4 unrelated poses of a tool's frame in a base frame.
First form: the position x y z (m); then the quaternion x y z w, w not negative.
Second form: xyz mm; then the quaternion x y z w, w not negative. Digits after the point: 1 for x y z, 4 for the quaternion.
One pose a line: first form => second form
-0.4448, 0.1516, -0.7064, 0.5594, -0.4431, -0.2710, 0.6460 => -444.8, 151.6, -706.4, 0.5594, -0.4431, -0.2710, 0.6460
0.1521, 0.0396, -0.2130, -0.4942, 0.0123, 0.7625, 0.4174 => 152.1, 39.6, -213.0, -0.4942, 0.0123, 0.7625, 0.4174
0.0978, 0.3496, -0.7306, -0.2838, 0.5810, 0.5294, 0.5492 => 97.8, 349.6, -730.6, -0.2838, 0.5810, 0.5294, 0.5492
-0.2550, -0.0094, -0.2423, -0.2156, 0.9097, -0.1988, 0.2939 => -255.0, -9.4, -242.3, -0.2156, 0.9097, -0.1988, 0.2939
